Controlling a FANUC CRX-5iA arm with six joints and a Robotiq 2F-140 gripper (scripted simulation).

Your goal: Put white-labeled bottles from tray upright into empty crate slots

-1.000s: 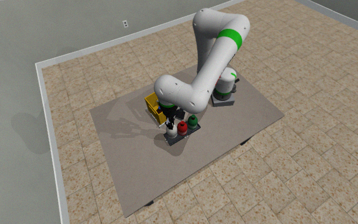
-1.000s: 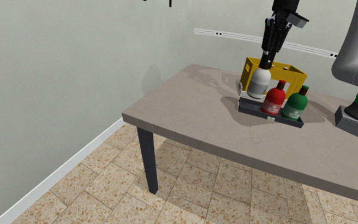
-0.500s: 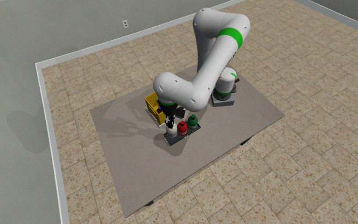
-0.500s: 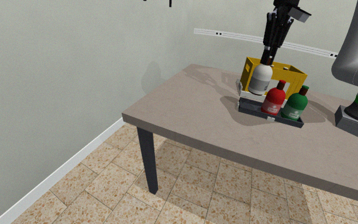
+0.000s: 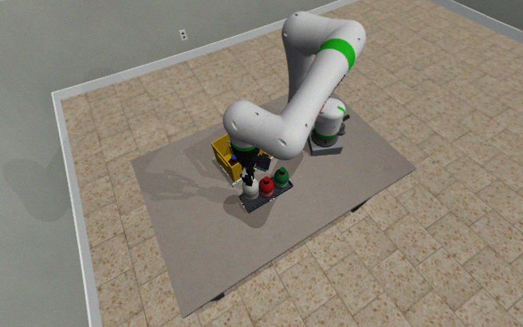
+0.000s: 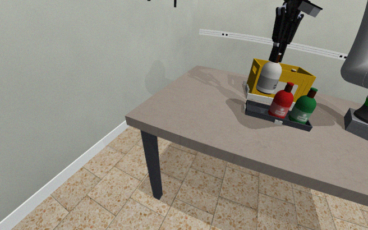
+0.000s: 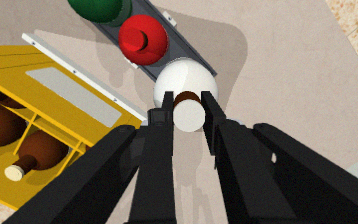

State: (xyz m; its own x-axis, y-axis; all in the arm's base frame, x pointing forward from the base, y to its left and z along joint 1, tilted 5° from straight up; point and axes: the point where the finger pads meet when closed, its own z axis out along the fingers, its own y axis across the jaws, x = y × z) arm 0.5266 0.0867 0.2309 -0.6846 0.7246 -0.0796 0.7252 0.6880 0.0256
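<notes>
Now: hand 80 mm above the white bottle. From my hand the other things lie so: green bottle: 180 mm behind, 170 mm below; dark tray: 90 mm behind, 250 mm below; red bottle: 90 mm behind, 170 mm below.
</notes>
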